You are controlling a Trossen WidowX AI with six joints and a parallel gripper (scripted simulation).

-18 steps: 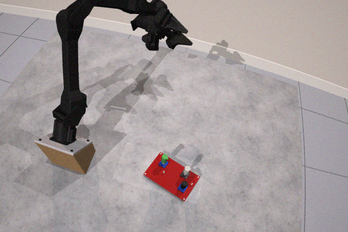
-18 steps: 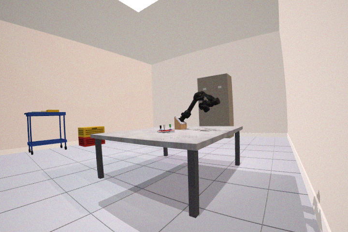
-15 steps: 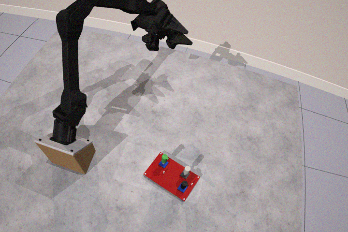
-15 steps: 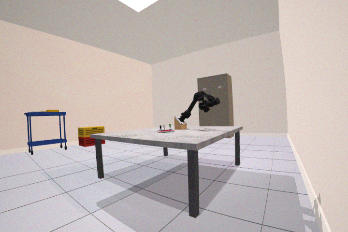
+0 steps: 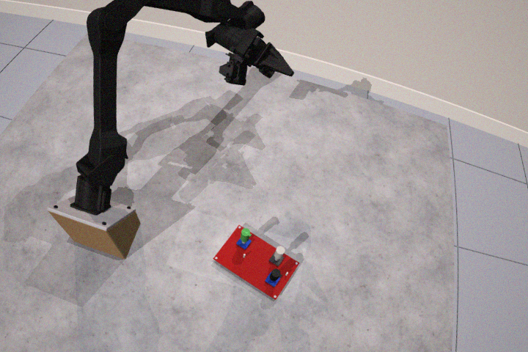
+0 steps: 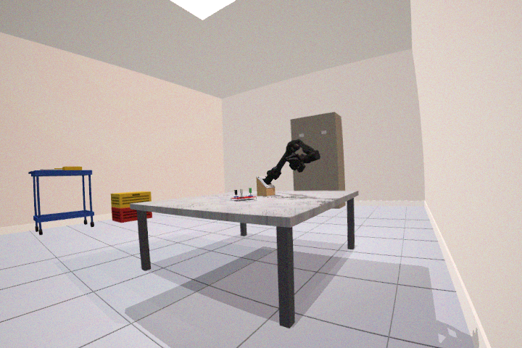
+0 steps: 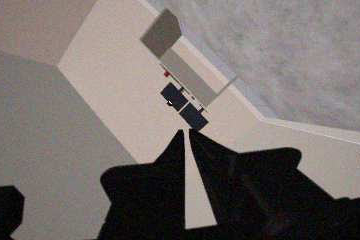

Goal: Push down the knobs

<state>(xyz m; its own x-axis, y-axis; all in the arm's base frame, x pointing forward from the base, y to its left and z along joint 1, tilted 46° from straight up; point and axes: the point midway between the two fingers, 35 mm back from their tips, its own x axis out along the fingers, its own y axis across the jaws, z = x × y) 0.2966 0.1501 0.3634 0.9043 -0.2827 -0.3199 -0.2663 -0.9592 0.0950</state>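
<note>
The green knob lies 290 mm to the right of my gripper tip, 190 mm below it and 10 mm behind it. From my gripper tip the other things lie so: black knob 360 mm to the right, 200 mm below, 70 mm ahead.
</note>
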